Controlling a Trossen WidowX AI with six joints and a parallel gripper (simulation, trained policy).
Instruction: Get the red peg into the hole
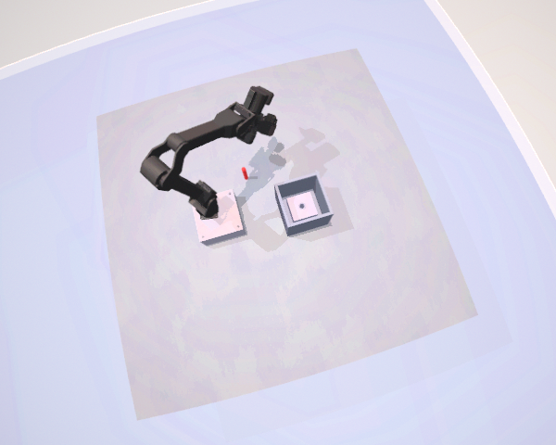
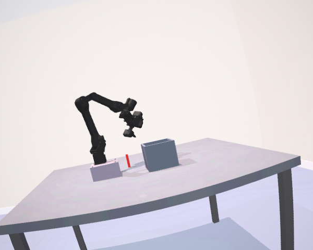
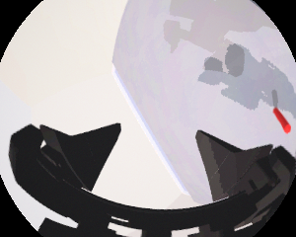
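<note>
Now: the red peg 160 mm to the right of my gripper tip, 150 mm below it and 80 mm behind it. The rest, counted from my gripper tip: pale plate (330 mm to the right, 150 mm below, 120 mm ahead).
</note>
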